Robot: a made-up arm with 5 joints.
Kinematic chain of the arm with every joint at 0, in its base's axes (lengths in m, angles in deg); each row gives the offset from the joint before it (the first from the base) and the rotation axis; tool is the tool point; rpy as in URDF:
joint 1: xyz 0.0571 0 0.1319 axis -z
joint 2: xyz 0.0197 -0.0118 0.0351 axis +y
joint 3: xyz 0.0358 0 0.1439 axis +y
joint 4: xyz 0.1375 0 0.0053 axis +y
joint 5: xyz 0.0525 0.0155 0 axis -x
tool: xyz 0 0 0 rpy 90 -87.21 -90
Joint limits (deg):
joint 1: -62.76..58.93
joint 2: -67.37..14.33
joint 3: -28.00..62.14
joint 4: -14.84..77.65
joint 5: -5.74..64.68
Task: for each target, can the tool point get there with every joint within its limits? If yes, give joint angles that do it. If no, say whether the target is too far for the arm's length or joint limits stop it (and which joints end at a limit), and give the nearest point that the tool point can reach.
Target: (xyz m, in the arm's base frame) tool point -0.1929 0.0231 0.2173
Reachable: no: joint limits stop it (at a limit: joint 2, joint 3, joint 4) | nearest point -0.0780 0.0125 0.4411 | short by 0.252 m
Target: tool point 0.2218 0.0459 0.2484
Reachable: yes | joints -14.33 -24.65 45.15 3.20 41.91
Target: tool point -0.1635 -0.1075 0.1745
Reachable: no: joint limits stop it (at a limit: joint 1, joint 2, joint 3, joint 4) | nearest point 0.0876 -0.0434 0.2232 | short by 0.264 m
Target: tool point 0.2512 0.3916 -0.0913
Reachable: no: too far | nearest point 0.1533 0.1941 0.1557 | short by 0.331 m
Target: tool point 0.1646 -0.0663 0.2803
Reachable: yes | joints 33.37 -44.74 41.78 33.22 39.71
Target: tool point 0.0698 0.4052 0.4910
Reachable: no: too far | nearest point 0.1681 0.2238 0.3822 | short by 0.233 m
